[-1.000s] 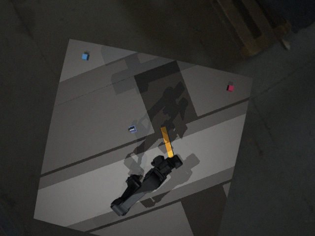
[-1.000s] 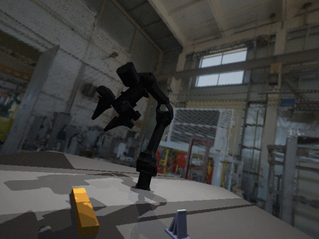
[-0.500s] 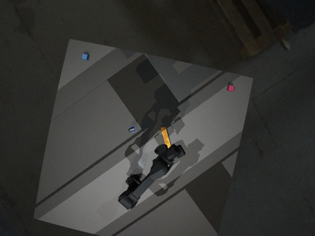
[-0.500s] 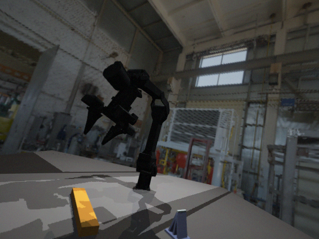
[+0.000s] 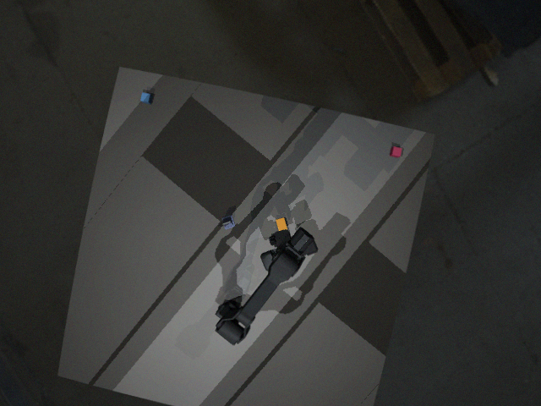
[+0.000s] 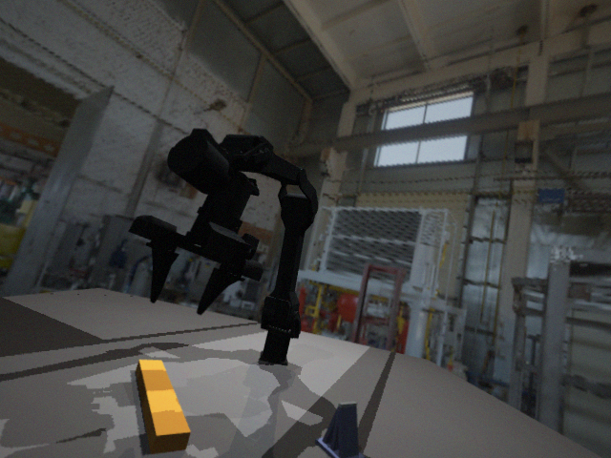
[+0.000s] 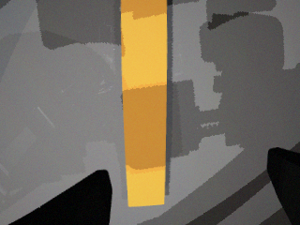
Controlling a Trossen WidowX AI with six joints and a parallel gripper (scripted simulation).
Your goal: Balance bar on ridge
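Right now the bar is 10 mm to the left of my gripper tip and 110 mm below it. Round my gripper tip: small blue cube (440 mm ahead, 670 mm to the left, 100 mm below); small red cube (440 mm ahead, 330 mm to the right, 100 mm below).
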